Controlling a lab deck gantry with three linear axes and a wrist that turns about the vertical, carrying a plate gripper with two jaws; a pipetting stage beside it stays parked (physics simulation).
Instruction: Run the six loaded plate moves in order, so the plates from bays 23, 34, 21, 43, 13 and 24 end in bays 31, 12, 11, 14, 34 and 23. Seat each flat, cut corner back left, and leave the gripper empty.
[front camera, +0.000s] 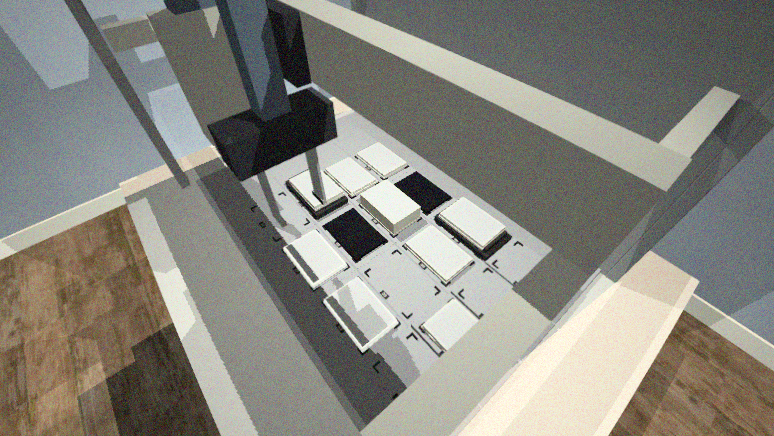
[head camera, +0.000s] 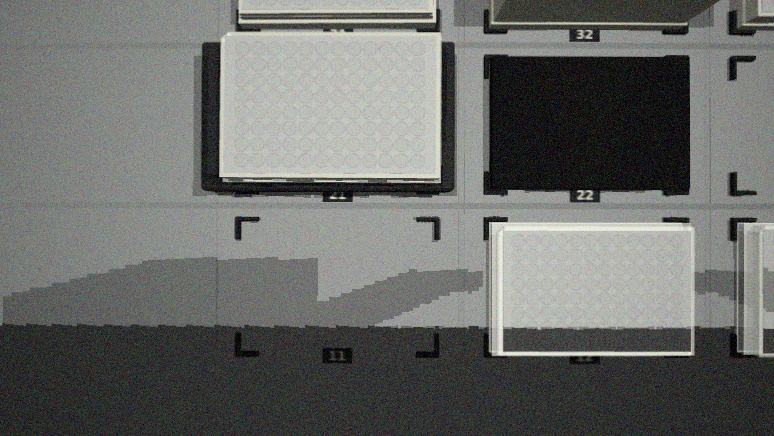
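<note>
My gripper (front camera: 300, 209), a plate (front camera: 439, 254), a black pad (front camera: 428, 196). Bay 23 (front camera: 410, 290), bay 34 (front camera: 482, 291). A black pad (head camera: 555, 122).
</note>
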